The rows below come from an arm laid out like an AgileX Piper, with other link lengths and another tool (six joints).
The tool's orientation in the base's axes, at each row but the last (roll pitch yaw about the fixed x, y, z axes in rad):
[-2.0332 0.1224 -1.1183]
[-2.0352 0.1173 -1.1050]
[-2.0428 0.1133 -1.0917]
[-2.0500 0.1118 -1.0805]
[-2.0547 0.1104 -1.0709]
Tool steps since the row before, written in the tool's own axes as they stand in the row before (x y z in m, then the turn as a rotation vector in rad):
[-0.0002 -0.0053 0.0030 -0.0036 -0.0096 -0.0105]
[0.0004 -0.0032 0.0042 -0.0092 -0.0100 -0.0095]
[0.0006 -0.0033 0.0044 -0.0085 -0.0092 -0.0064]
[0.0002 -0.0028 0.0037 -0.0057 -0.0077 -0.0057]
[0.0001 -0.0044 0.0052 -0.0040 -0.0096 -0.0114]
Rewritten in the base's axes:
[0.0046 0.0020 0.0034 -0.0055 -0.0005 0.0136]
[0.0049 0.0019 0.0009 -0.0070 0.0050 0.0142]
[0.0051 0.0019 0.0009 -0.0047 0.0057 0.0120]
[0.0042 0.0019 0.0008 -0.0035 0.0034 0.0100]
[0.0060 0.0030 0.0015 -0.0061 -0.0005 0.0142]

